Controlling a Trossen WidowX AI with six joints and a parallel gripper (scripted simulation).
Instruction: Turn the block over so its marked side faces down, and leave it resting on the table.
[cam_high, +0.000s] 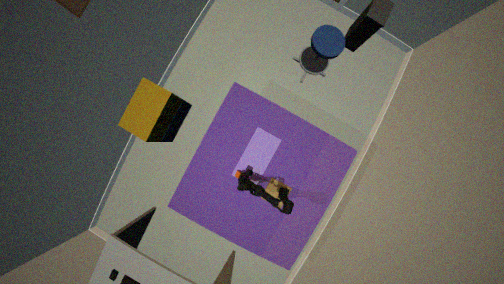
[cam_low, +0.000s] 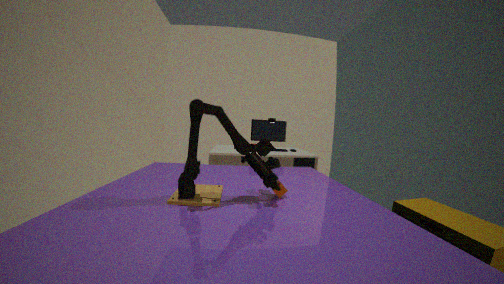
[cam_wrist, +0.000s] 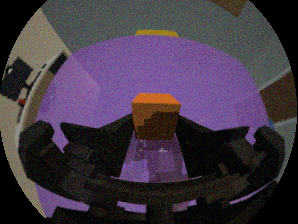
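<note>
Now: gripper tip 1 cm past the block and 1 cm above it.
</note>
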